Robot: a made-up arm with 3 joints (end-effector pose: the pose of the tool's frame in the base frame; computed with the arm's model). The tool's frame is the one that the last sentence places. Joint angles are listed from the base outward.
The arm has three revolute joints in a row. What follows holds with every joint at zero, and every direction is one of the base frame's. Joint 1 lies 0.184 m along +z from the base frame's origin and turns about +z. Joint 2 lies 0.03 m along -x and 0.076 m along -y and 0.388 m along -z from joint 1 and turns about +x. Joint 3 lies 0.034 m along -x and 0.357 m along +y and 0.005 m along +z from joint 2 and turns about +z. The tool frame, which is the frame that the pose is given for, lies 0.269 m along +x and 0.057 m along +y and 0.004 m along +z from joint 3; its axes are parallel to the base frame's.
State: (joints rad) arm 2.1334 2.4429 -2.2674
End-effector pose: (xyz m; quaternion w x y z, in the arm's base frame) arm 0.2460 -0.0729 -0.1375 0.3415 -0.5533 0.7594 -0.0229
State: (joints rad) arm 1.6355 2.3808 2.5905
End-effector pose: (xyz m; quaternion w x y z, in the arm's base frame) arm 0.4277 -0.2960 0.0993 0.1916 -0.8247 0.4267 -0.3180
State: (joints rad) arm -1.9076 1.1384 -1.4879
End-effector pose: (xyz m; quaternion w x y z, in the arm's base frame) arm -0.0474 0.0006 -0.1152 0.1067 -0.5271 0.1123 0.8356
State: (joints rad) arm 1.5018 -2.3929 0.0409
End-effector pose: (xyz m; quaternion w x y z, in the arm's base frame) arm 0.3942 0.1757 -0.4998 0.2622 -0.6933 -0.6210 0.2549
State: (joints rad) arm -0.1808 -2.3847 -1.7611
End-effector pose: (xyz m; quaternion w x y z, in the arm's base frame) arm -0.0812 -0.1168 -0.2669 0.2086 -0.6539 -0.6602 -0.3050
